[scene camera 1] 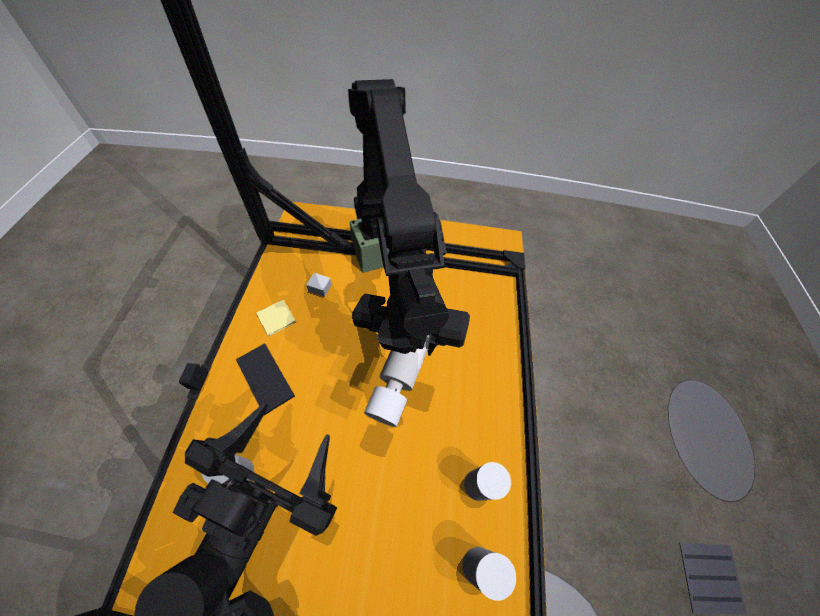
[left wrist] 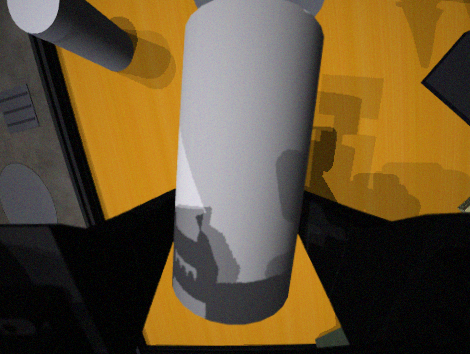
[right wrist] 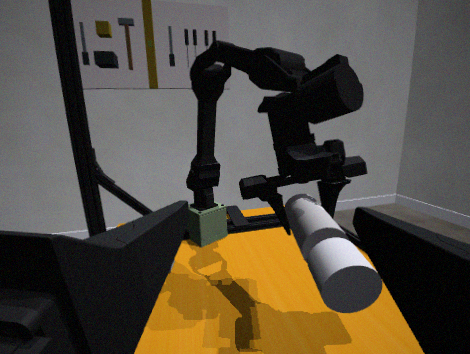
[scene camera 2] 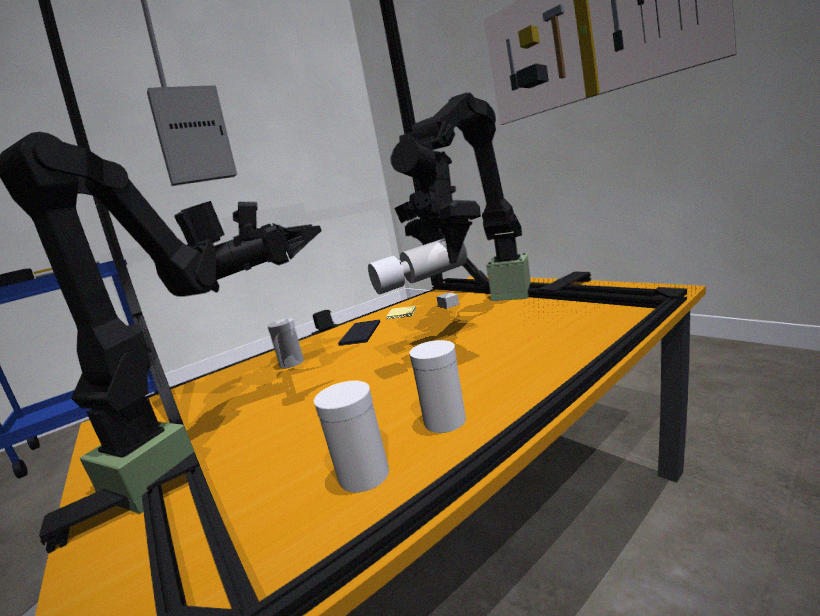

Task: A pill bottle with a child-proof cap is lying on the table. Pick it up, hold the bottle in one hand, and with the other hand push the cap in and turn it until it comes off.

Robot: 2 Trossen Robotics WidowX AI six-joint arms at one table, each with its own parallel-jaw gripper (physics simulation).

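Observation:
The white pill bottle is tilted in the air above the table. Its wide white cap is at the end away from the left gripper, with a narrow neck showing between cap and body. My left gripper is shut on the bottle's body, one finger on each side. My right gripper is open and empty, apart from the cap, to its left in both scene views.
Two white canisters stand near the table's edge. A third canister is partly hidden by the right gripper in scene camera 1. A dark flat block, yellow pad and small white block lie on the table.

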